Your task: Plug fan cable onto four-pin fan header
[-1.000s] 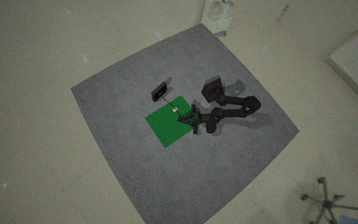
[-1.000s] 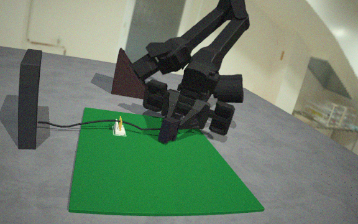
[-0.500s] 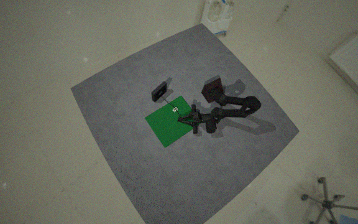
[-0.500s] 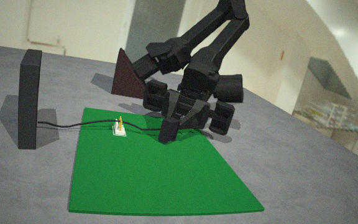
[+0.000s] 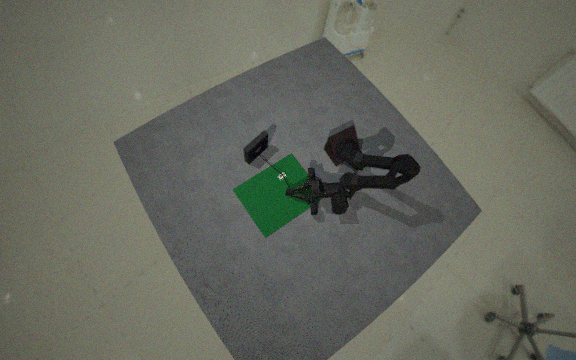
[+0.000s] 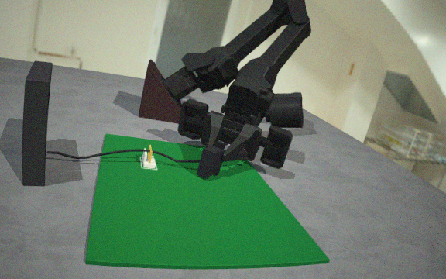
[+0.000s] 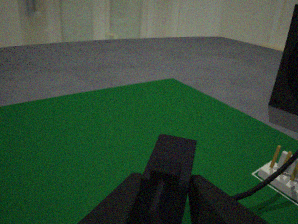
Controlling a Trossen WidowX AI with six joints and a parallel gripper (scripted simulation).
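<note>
My gripper tip is 10 mm above the dark fan cable plug. From my gripper tip the other things lie so: white four-pin header 90 mm to the right, 40 mm below; green board 40 mm ahead, 30 mm to the right, 50 mm below; black fan 50 mm ahead, 220 mm to the right, 20 mm above.
</note>
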